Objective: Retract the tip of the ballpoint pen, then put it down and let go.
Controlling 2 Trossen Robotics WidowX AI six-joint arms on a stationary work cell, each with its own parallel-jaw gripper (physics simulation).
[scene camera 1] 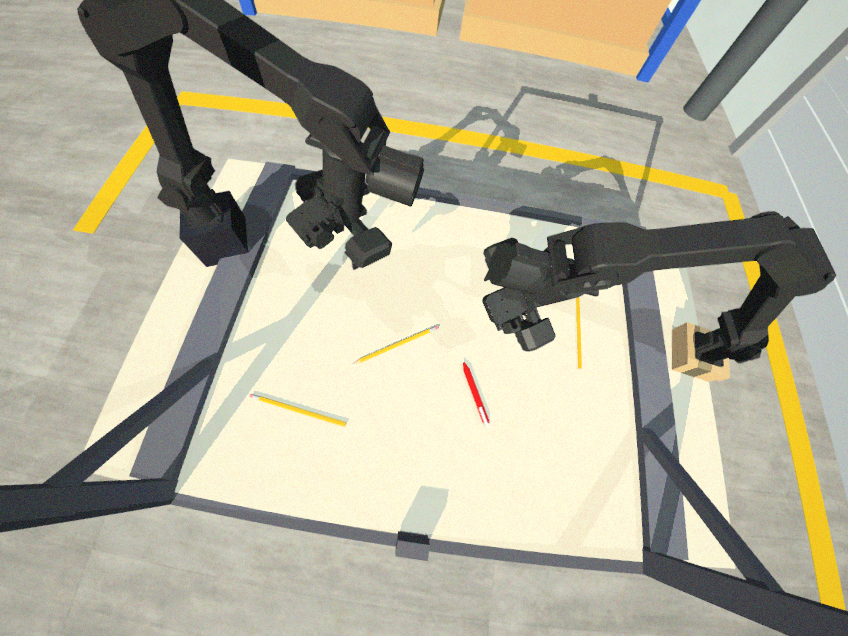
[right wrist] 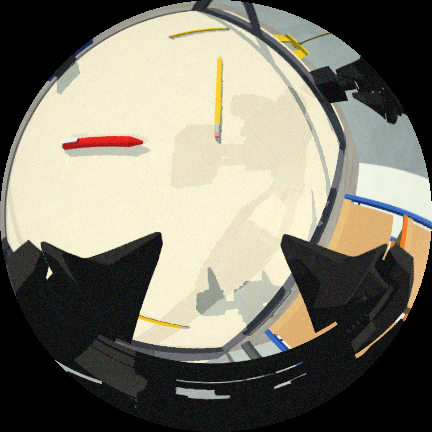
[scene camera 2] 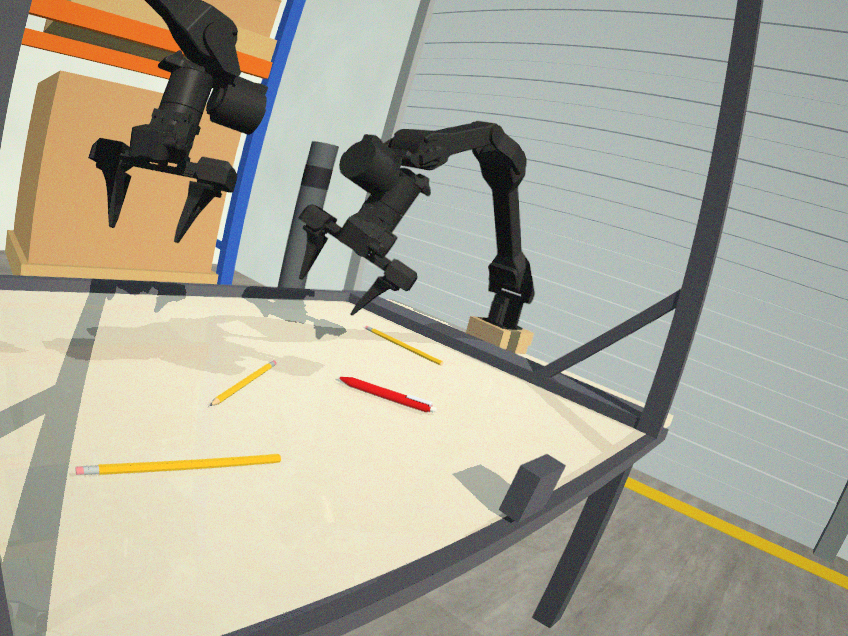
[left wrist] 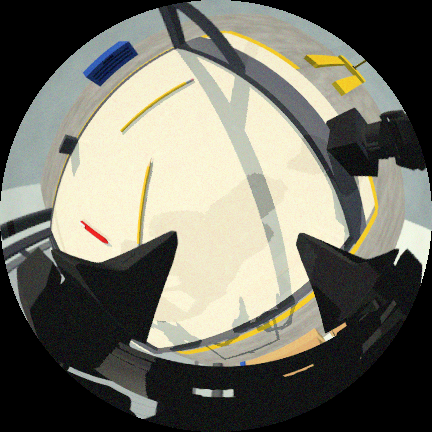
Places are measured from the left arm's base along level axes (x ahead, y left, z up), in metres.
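Where they show: left gripper, fingertip midpoint: (scene camera 1: 340, 250) (right wrist: 345, 85) (scene camera 2: 143, 234) (left wrist: 240, 238); right gripper, fingertip midpoint: (right wrist: 224, 240) (scene camera 2: 325, 296); left arm's base at its link origin: (scene camera 1: 205, 213) (right wrist: 338, 82) (left wrist: 368, 140); right arm's base at its link origin: (scene camera 1: 708, 349) (scene camera 2: 502, 324).
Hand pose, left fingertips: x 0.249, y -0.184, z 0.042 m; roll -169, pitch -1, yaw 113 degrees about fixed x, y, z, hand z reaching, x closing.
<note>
Things, the pixels of their top centre, and the offset from my left fingertips. Level surfaces: height alone.
- red ballpoint pen at its top centre: (scene camera 2: 386, 386) (right wrist: 92, 138) (scene camera 1: 476, 392) (left wrist: 89, 232) dx +0.186, dy -0.282, dz -0.133 m
- pale table top at its surface level: dz -0.148 m
- yellow pencil at its top centre: (scene camera 2: 246, 377) (right wrist: 219, 82) (left wrist: 139, 206) (scene camera 1: 395, 344) dx +0.063, dy -0.147, dz -0.140 m
- third pencil at its top centre: (scene camera 2: 402, 342) (scene camera 1: 579, 326) dx +0.459, dy -0.209, dz -0.141 m
- dark block at its top centre: (scene camera 2: 542, 463) (scene camera 1: 413, 549) (left wrist: 61, 143) dx +0.000, dy -0.491, dz -0.091 m
A red ballpoint pen (scene camera 1: 474, 391) (scene camera 2: 385, 393) (left wrist: 95, 232) (right wrist: 102, 142) lies flat on the pale table top (scene camera 1: 410, 451) (scene camera 2: 342, 561). In scene camera 2 its pointed end, with a small thin tip, faces left and up, and its white clip and button end faces right. Whether the tip is fully out is too small to tell. My right gripper (scene camera 1: 521, 321) (scene camera 2: 328, 295) (right wrist: 224, 240) is open and empty, above the table beyond the pen's pointed end. My left gripper (scene camera 1: 342, 239) (scene camera 2: 145, 233) (left wrist: 240, 238) is open and empty, high above the table, farther from the pen.
A yellow pencil (scene camera 1: 397, 344) (scene camera 2: 243, 383) lies left of the pen, another pencil (scene camera 1: 301, 410) (scene camera 2: 188, 464) farther left, and a third pencil (scene camera 1: 578, 335) (scene camera 2: 404, 344) to its right. A dark block (scene camera 1: 413, 545) (scene camera 2: 532, 487) stands at the near table edge.
</note>
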